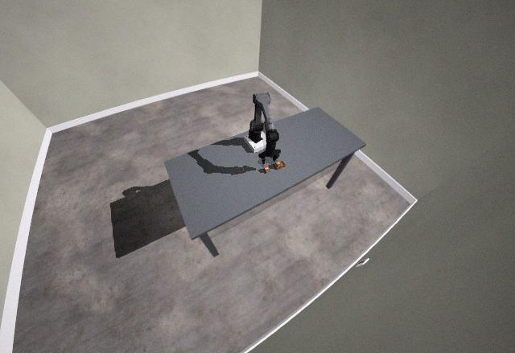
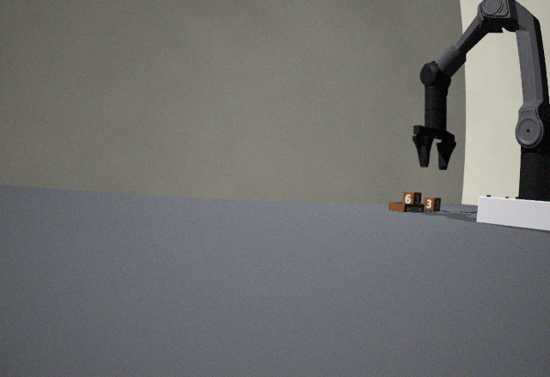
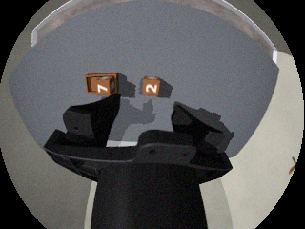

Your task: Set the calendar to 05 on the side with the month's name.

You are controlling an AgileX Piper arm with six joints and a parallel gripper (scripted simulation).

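The brown calendar tray is 10 cm to the left of my hand, 10 cm below it and 3 cm ahead of it. The rest, counted from my hand: cube (9 cm below, 1 cm to the right).
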